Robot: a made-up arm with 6 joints.
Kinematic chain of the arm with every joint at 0, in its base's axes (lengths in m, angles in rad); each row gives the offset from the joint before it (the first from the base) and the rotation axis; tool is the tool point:
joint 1: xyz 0 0 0.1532 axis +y
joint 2: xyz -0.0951 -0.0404 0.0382 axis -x
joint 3: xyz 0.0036 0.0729 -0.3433 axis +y
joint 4: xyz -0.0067 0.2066 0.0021 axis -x
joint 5: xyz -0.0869 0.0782 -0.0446 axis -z
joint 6: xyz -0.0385 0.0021 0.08 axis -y
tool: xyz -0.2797 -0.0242 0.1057
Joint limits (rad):
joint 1: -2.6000..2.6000
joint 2: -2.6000..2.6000
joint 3: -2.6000..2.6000
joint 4: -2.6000..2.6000
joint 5: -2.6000..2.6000
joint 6: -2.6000..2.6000
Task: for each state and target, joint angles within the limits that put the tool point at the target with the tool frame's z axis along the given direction. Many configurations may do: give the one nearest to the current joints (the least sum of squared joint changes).
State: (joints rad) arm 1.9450 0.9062 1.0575 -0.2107 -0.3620 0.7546
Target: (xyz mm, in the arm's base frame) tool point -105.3 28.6 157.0 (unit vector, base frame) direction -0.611 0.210 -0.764
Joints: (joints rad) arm 2.1716 0.8081 1.5412 0.2777 -0.8215 0.1075
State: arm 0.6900 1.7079 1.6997 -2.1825 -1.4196 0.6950
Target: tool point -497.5 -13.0 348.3 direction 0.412 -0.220 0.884
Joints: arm 1.3663 0.8501 2.0459 -2.0900 -1.9557 0.4480
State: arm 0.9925 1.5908 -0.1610 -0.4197 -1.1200 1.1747
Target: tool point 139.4 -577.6 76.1 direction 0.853 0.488 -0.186
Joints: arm 2.1791 1.9863 -0.9402 -0.4241 -1.4315 0.8010
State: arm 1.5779 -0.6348 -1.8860 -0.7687 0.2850 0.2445
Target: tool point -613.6 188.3 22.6 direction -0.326 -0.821 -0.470
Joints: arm 1.7337 0.2026 -2.3911 -1.3508 -0.3229 0.7612
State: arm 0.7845 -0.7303 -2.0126 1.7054 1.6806 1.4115
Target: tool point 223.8 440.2 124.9 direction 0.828 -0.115 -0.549
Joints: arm 0.8819 -1.5560 -1.3391 1.1803 1.9126 1.6457
